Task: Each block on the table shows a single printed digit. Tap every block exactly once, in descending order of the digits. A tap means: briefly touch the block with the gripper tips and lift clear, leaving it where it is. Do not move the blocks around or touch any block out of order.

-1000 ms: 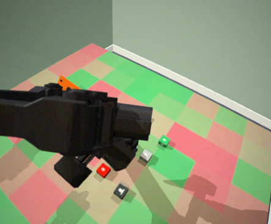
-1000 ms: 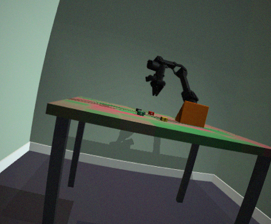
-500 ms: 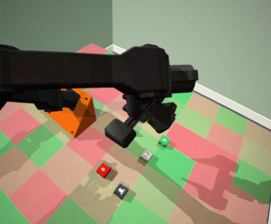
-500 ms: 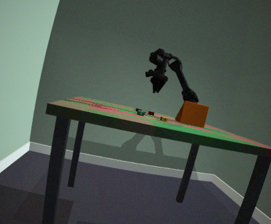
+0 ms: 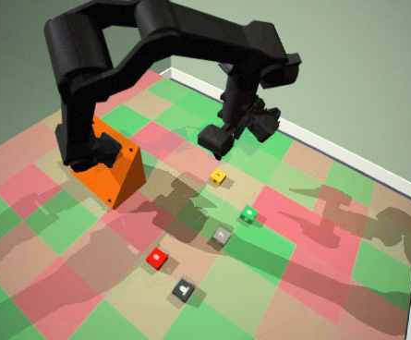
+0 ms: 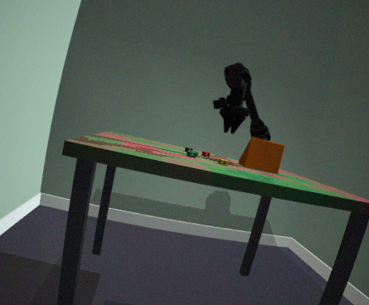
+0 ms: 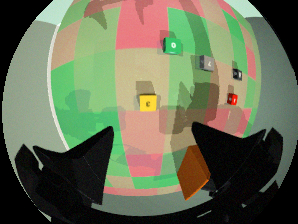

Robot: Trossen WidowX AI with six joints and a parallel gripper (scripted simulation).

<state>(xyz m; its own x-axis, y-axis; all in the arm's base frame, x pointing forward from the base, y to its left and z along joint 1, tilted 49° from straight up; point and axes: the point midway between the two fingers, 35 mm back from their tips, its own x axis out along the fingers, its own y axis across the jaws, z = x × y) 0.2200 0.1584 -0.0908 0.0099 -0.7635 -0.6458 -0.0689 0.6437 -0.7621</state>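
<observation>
Right now my gripper tip is 20 mm short of the red block, 260 mm to the left of it and 110 mm above it. Round my gripper tip: yellow block (10 mm behind, 110 mm below); grey block (100 mm ahead, 130 mm to the right, 110 mm below); green block (120 mm ahead, 40 mm to the right, 110 mm below).
</observation>
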